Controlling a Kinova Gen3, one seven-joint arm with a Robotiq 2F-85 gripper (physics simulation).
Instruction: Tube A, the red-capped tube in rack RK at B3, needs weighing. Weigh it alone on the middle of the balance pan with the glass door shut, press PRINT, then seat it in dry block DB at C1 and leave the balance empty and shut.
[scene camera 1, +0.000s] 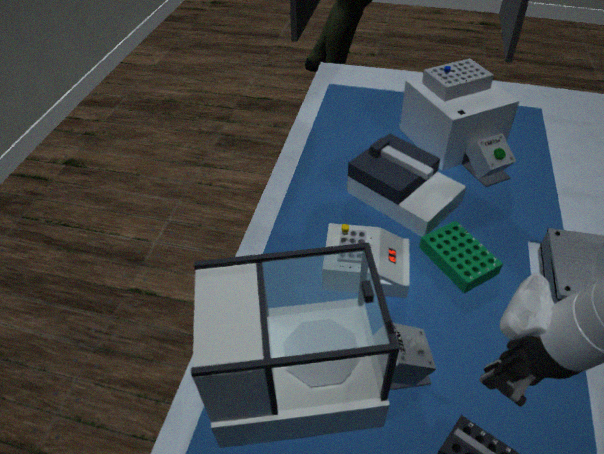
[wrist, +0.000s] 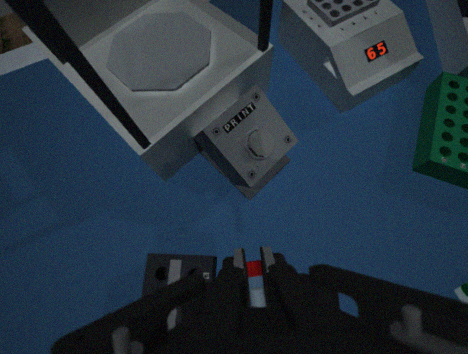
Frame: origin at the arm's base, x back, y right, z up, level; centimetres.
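Seen in the pictures: gripper, between the fingertips: (scene camera 1: 487, 377) (wrist: 253, 262).
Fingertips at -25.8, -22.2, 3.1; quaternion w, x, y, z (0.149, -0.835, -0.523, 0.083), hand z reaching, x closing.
Note:
A point is followed by its place in that frame, as x, y, z.
My gripper (scene camera 1: 505, 387) @(-25.8, -22.2, 3.1) (wrist: 253, 262) @(-25.8, -22.2, 3.1) is shut on the red-capped tube (wrist: 254, 268) @(-25.5, -22.3, 4.2), whose pale body shows below the cap between the fingers; scene camera 1 does not show the tube. The gripper is above the mat, to the right of the balance (scene camera 1: 227, 310) @(-60.2, -21.9, 13.5) (wrist: 225, 100) @(-41.3, -15.8, -1.6) and the PRINT box (scene camera 1: 417, 352) @(-34.6, -16.9, -0.1) (wrist: 235, 145) @(-35.3, -18.0, -0.1). The balance pan (scene camera 1: 320, 345) (wrist: 160, 50) is bare. I cannot tell whether its glass door is shut. The dark rack (scene camera 1: 462, 440) @(-28.5, -28.9, -2.4) (wrist: 150, 275) @(-29.5, -30.6, -3.3) is partly in view in both views. A white block unit (scene camera 1: 395, 275) @(-37.6, -1.3, -2.4) (wrist: 345, 70) @(-38.0, -1.9, -2.2) with a red display reading 65 stands behind the balance.
A green rack (scene camera 1: 462, 255) @(-25.1, 6.2, -4.3) (wrist: 425, 135) @(-27.3, 2.7, -5.4) stands right of the display unit. Farther back are a dark-and-white box (scene camera 1: 385, 175) @(-39.9, 21.0, 1.1), a white box (scene camera 1: 430, 120) @(-30.2, 39.5, 2.3) bearing a block (scene camera 1: 445, 87) @(-28.1, 41.0, 9.8) with a blue cap, and a green-button box (scene camera 1: 487, 157) @(-18.1, 31.3, -0.7). A grey box (scene camera 1: 580, 260) @(-5.7, 3.5, -0.3) stands at the right.

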